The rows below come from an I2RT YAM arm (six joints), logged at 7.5 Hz.
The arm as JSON. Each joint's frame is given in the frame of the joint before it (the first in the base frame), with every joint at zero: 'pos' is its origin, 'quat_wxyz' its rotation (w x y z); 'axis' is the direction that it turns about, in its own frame. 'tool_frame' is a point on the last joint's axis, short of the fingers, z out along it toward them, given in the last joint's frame.
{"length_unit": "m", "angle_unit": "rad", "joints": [
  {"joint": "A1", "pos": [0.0, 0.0, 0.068], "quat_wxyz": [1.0, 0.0, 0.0, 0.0], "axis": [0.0, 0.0, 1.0]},
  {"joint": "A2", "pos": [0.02, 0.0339, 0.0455], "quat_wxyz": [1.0, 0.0, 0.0, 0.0], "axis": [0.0, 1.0, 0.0]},
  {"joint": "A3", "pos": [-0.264, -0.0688, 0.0], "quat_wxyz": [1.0, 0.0, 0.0, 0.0], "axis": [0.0, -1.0, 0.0]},
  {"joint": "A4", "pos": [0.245, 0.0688, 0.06], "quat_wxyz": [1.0, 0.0, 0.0, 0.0], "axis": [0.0, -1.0, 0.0]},
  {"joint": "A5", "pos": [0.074, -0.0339, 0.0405], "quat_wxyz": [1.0, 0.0, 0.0, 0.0], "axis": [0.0, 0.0, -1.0]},
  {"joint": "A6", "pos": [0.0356, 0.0, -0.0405], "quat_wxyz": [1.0, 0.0, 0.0, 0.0], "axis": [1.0, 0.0, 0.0]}
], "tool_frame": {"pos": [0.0, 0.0, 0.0], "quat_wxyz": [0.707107, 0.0, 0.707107, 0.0]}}
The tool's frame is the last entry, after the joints.
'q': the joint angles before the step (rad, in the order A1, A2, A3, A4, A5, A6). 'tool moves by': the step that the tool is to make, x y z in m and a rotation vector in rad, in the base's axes. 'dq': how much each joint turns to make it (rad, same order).
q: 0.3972 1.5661 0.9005 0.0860 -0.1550 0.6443
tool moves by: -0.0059 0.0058 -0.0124 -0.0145 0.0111 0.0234
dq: 0.0232 0.0123 -0.0353 0.0305 0.0047 -0.0076
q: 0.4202 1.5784 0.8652 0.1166 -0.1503 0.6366
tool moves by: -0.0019 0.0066 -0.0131 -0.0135 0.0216 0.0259
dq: 0.0198 0.0322 -0.0154 0.0214 -0.0031 -0.0062
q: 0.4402 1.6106 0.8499 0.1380 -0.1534 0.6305
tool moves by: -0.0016 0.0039 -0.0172 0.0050 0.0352 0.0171
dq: 0.0107 0.0415 -0.0246 0.0384 -0.0168 0.0122
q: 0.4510 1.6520 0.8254 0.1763 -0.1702 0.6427
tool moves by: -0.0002 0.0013 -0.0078 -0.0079 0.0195 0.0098
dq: 0.0031 0.0213 -0.0049 0.0047 -0.0062 -0.0031
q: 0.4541 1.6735 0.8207 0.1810 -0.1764 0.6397
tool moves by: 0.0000 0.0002 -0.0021 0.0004 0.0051 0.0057
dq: -0.0001 0.0059 -0.0017 0.0029 -0.0062 -0.0016
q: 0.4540 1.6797 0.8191 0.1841 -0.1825 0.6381
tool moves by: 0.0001 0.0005 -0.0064 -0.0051 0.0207 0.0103
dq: 0.0001 0.0184 -0.0016 -0.0014 -0.0107 -0.0031
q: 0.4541 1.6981 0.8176 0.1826 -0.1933 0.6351
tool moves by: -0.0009 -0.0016 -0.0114 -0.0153 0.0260 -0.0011
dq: -0.0031 0.0260 -0.0137 0.0090 0.0001 -0.0032
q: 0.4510 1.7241 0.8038 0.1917 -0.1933 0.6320
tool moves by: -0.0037 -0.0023 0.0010 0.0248 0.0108 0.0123
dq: -0.0046 -0.0168 -0.0169 0.0031 -0.0306 0.0092
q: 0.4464 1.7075 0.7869 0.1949 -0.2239 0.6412
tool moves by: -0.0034 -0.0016 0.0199 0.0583 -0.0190 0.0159
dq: -0.0046 -0.0660 0.0032 -0.0217 -0.0444 0.0214
